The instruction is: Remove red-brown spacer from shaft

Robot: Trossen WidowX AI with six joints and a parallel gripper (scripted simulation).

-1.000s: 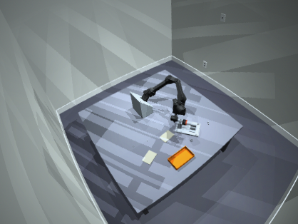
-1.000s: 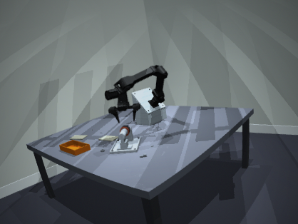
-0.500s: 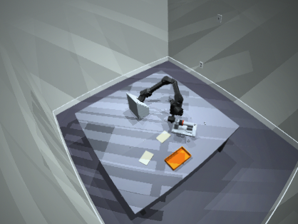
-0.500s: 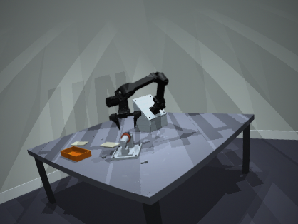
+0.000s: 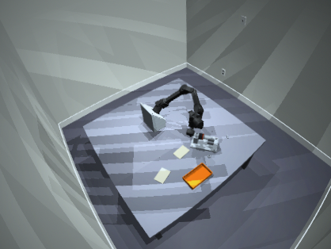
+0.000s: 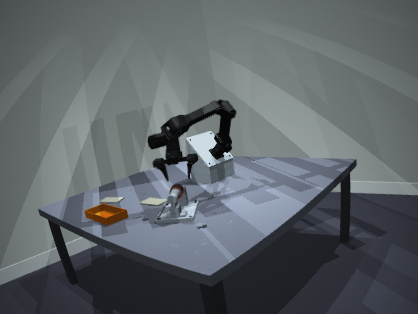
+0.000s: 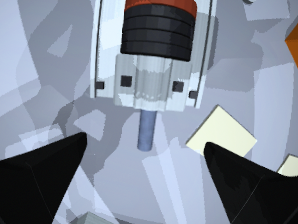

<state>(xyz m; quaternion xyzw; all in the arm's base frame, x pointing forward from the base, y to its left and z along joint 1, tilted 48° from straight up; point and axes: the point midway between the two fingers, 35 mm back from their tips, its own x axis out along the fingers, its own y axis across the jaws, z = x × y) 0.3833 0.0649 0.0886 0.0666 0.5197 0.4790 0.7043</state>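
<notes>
The blue-grey shaft is 60 mm ahead of my gripper tip, 50 mm to the left of it and 30 mm below it. Also, from my gripper tip: red-brown spacer: 80 mm ahead, 60 mm to the left, 30 mm below; then orange tray: 300 mm ahead, 190 mm to the right, 100 mm below.
</notes>
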